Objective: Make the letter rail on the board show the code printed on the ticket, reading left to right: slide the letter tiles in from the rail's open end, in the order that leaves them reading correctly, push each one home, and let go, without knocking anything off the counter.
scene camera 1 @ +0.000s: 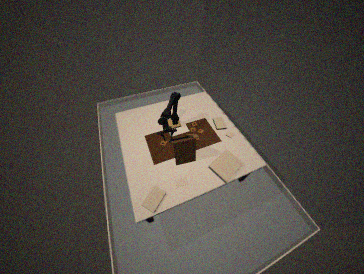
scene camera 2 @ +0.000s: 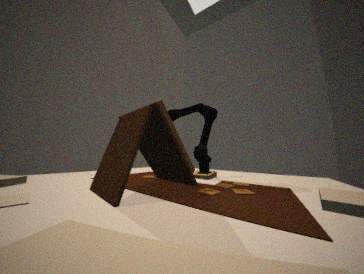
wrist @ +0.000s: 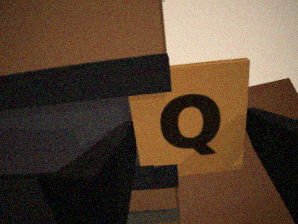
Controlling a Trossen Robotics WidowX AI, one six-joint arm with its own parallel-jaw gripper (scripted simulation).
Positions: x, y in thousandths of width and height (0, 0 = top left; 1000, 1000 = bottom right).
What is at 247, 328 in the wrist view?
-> A brown board.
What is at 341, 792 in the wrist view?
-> My gripper.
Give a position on a brown mat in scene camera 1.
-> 438, 560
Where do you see a brown board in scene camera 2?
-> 413, 473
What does my gripper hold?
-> A letter tile.
